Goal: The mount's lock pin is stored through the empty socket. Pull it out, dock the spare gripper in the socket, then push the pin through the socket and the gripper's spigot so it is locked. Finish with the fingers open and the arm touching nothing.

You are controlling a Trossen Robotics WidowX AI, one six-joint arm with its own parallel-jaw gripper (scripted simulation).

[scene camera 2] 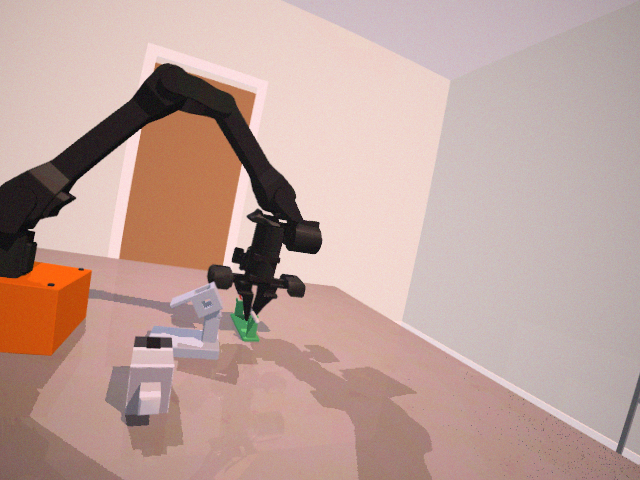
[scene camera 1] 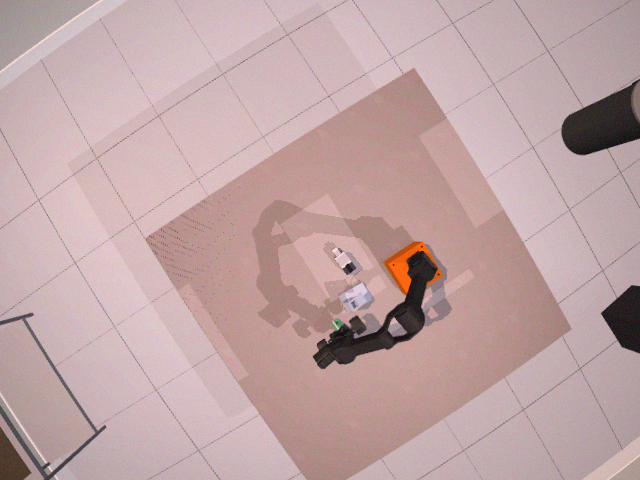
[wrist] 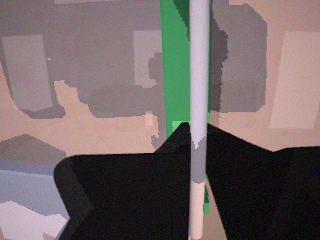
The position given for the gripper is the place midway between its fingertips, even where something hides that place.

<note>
In view: the gripper [scene camera 2: 248, 320] and a spare gripper [scene camera 2: 151, 371].
The gripper shows as well in the wrist view [wrist: 192, 128]. The wrist view misses the spare gripper: it is out of frame.
</note>
